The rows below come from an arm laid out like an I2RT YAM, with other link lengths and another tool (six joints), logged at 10 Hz.
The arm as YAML. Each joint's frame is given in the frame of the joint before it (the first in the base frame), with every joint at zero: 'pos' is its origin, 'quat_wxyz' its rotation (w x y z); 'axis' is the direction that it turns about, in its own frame. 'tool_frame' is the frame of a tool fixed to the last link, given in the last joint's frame.
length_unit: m
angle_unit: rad
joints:
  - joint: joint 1
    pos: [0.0, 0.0, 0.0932]
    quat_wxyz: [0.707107, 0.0, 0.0, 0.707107]
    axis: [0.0, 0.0, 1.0]
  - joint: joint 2
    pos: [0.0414, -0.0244, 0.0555]
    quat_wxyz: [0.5, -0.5, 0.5, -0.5]
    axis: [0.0, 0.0, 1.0]
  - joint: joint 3
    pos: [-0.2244, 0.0, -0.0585]
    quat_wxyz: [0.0, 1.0, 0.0, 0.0]
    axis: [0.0, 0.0, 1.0]
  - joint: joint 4
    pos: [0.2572, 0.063, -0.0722]
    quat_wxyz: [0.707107, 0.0, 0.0, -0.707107]
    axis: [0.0, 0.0, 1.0]
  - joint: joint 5
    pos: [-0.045, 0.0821, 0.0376]
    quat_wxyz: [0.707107, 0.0, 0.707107, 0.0]
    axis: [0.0, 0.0, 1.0]
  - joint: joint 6
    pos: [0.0, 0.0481, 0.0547]
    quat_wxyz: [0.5, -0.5, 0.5, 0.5]
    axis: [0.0, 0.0, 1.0]
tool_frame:
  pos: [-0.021, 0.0, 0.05]
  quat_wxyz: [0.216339, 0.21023, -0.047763, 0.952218]
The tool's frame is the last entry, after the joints.
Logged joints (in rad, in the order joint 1, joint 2, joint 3, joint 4, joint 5, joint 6), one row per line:
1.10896, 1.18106, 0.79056, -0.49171, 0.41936, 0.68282
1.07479, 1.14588, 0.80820, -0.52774, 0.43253, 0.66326
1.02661, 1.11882, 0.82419, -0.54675, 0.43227, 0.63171
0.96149, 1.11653, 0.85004, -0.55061, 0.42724, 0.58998
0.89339, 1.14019, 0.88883, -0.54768, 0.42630, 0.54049
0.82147, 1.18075, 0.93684, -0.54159, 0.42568, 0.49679
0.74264, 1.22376, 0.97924, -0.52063, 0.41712, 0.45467
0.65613, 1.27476, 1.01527, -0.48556, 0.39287, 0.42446
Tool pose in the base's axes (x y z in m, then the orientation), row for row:
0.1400, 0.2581, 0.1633, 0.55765, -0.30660, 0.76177, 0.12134
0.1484, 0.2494, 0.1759, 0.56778, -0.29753, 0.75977, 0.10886
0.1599, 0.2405, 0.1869, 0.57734, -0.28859, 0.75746, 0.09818
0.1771, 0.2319, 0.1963, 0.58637, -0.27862, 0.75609, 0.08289
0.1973, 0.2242, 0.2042, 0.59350, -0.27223, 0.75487, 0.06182
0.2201, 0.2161, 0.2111, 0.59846, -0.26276, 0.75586, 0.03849
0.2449, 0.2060, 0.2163, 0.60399, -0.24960, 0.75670, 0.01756
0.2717, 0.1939, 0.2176, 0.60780, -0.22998, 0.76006, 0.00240
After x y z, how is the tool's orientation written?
As a quaternion, w x y z.
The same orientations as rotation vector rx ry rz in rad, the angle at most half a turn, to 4 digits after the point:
-0.7234, 1.7973, 0.2863
-0.6990, 1.7850, 0.2558
-0.6753, 1.7725, 0.2297
-0.6495, 1.7627, 0.1932
-0.6328, 1.7547, 0.1437
-0.6095, 1.7534, 0.0893
-0.5777, 1.7513, 0.0406
-0.5314, 1.7564, 0.0055

